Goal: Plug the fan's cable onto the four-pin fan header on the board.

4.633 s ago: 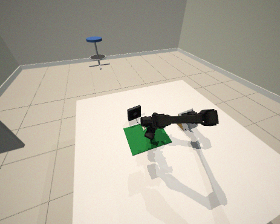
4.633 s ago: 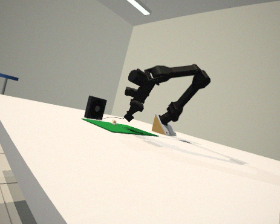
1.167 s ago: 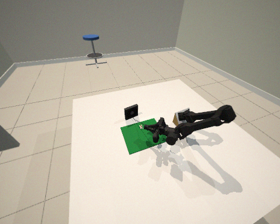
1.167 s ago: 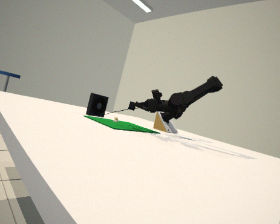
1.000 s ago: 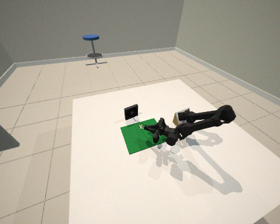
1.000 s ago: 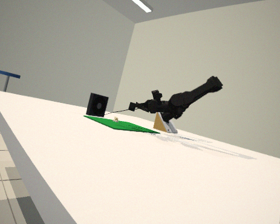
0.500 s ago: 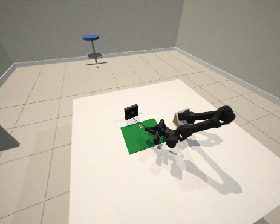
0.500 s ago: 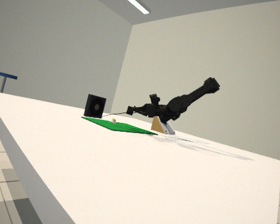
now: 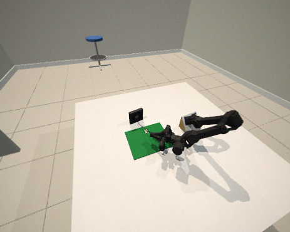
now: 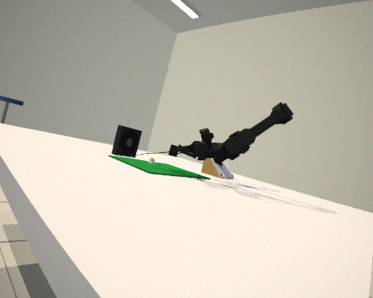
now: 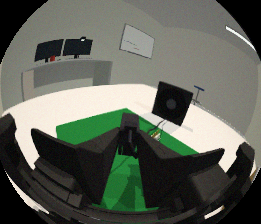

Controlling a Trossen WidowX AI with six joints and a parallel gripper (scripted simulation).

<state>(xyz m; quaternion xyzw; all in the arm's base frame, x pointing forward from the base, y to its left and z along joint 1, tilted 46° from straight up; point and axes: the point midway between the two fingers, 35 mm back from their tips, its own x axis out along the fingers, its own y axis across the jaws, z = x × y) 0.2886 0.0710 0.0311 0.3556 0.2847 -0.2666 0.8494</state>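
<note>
Now: the green board 100 mm below my gripper tip, 30 mm to the right of it and 20 mm ahead of it. From my gripper tip the other things lie so: black plug (10 mm below); then four-pin header (100 mm to the right, 80 mm below, 20 mm ahead); then black fan (230 mm to the right, 60 mm ahead, 20 mm below).
</note>
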